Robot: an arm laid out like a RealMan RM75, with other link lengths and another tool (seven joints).
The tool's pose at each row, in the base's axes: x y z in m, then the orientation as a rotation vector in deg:
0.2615 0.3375 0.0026 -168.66 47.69 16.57
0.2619 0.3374 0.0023 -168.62 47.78 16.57
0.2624 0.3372 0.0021 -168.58 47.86 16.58
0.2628 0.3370 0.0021 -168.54 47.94 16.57
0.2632 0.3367 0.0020 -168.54 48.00 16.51
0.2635 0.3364 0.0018 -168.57 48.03 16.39
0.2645 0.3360 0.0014 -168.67 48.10 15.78
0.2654 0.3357 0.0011 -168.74 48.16 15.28
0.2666 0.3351 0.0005 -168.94 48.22 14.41
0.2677 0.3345 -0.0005 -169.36 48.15 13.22
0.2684 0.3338 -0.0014 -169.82 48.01 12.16
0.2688 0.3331 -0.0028 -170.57 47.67 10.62
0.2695 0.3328 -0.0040 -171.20 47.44 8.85
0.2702 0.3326 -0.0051 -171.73 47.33 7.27
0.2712 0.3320 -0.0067 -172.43 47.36 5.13
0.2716 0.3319 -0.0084 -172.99 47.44 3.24
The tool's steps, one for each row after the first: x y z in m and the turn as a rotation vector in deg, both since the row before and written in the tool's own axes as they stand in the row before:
0.0004 -0.0001 0.0002 0.02 0.00 0.06
0.0006 -0.0001 0.0001 0.02 -0.01 0.06
0.0004 0.0000 -0.0001 0.02 0.00 0.06
0.0005 0.0000 0.0000 0.00 0.04 0.04
0.0004 0.0001 0.0001 0.00 0.08 0.01
0.0011 -0.0002 0.0002 0.05 0.40 0.02
0.0010 -0.0002 0.0001 0.05 0.33 0.02
0.0014 -0.0001 0.0003 0.03 0.59 -0.01
0.0014 -0.0001 0.0008 -0.07 0.84 -0.12
0.0011 0.0002 0.0007 -0.14 0.77 -0.16
0.0009 0.0004 0.0013 -0.26 1.12 -0.33
0.0009 -0.0001 0.0011 -0.14 1.24 -0.25
0.0008 -0.0002 0.0010 -0.13 1.10 -0.16
0.0013 0.0000 0.0015 -0.22 1.50 -0.10
0.0005 -0.0001 0.0017 -0.18 1.31 -0.04

